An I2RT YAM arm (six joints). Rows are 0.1 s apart.
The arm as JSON. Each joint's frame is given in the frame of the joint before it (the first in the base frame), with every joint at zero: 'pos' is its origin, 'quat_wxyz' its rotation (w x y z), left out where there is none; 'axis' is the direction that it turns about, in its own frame. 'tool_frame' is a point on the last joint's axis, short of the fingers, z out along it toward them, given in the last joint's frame.
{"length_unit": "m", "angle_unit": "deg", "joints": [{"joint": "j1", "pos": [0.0, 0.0, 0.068], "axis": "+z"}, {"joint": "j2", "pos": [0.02, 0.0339, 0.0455], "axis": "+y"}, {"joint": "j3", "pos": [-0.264, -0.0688, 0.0], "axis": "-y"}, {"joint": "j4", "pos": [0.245, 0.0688, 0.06], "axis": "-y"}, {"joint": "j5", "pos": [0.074, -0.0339, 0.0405], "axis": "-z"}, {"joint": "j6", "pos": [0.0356, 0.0, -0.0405], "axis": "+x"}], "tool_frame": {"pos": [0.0, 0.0, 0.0], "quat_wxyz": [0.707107, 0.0, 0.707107, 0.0]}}
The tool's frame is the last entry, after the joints.
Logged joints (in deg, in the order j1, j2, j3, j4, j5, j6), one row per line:
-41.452 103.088 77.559 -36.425 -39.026 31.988
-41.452 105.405 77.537 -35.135 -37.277 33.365
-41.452 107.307 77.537 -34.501 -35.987 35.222
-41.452 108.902 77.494 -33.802 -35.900 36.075
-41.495 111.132 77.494 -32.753 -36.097 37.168
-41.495 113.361 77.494 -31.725 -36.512 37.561
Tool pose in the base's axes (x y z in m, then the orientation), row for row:
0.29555 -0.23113 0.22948 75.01 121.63 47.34
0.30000 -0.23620 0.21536 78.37 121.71 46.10
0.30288 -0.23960 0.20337 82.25 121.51 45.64
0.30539 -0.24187 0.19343 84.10 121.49 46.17
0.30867 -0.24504 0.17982 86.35 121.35 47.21
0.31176 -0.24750 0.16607 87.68 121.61 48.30
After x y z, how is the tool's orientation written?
As a rotation vector, in degrees.
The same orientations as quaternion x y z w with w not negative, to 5 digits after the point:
0.48190 0.78141 0.30414 0.25429
0.50045 0.77720 0.29438 0.24258
0.52118 0.76996 0.28920 0.22780
0.53019 0.76590 0.29107 0.21811
0.54084 0.76005 0.29569 0.20586
0.54597 0.75725 0.30076 0.19500

